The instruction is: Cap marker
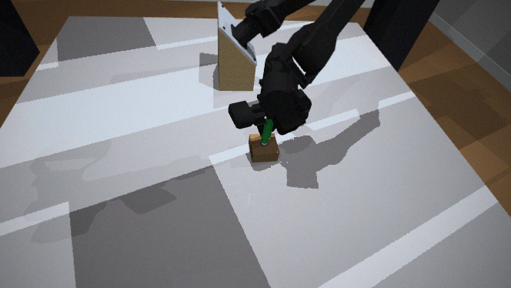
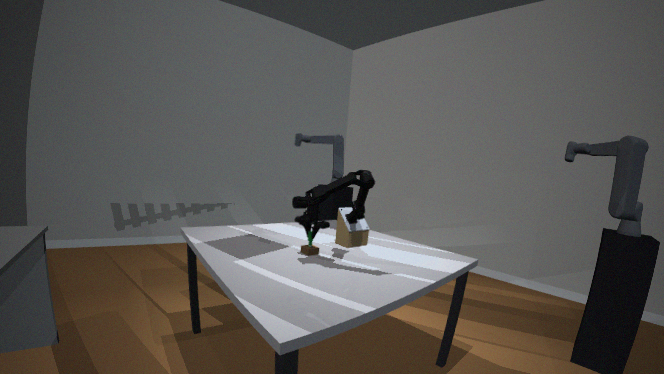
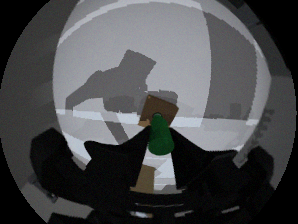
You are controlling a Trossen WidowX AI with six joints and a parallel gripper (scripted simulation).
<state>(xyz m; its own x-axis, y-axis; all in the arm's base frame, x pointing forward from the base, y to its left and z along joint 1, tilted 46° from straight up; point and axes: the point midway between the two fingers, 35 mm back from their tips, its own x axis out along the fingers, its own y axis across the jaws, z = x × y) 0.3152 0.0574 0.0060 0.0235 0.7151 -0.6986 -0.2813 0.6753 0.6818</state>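
Now: the green marker 1 cm below my gripper tip. Round my gripper tip: brown holder block 6 cm below; green cap 1 cm above.
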